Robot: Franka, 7 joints.
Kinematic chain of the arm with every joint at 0, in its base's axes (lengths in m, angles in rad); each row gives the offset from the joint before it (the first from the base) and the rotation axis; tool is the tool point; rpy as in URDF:
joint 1: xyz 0 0 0.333 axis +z
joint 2: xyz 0 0 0 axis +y
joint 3: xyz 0 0 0.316 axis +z
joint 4: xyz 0.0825 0 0 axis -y
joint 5: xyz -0.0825 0 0.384 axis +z
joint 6: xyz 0 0 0 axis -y
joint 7: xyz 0.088 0 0 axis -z
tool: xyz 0 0 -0.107 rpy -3.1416 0 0
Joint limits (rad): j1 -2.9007..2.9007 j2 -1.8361..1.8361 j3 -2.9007..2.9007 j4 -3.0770..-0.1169 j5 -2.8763..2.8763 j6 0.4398..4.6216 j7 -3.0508..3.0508
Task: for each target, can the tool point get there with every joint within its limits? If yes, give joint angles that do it. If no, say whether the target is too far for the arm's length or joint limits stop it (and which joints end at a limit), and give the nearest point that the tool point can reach.
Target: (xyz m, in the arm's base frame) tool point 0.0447 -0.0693 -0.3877
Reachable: no: joint limits stop it (at a limit: joint 2) | nearest point 0.0561 -0.0869 -0.3294 | short by 0.062 m
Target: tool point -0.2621 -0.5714 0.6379
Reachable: yes | joints 2.4445 -0.6610 1.5403 -1.7208 1.0393 2.7749 -1.7707
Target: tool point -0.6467 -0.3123 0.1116
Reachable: yes | joints -2.0714 1.2344 -0.7353 -1.3954 1.7912 2.7538 -0.6262
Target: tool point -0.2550 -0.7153 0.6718
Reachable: yes | joints 0.7626 -1.3988 -1.0537 -0.9801 -0.2540 3.0867 -0.8383
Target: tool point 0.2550 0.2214 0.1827
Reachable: yes | joints 1.4424 0.0774 -0.8301 -2.7263 1.0576 2.0928 -0.4770
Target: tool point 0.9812 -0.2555 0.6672
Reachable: no: too far | nearest point 0.7885 -0.2053 0.6016 | short by 0.210 m
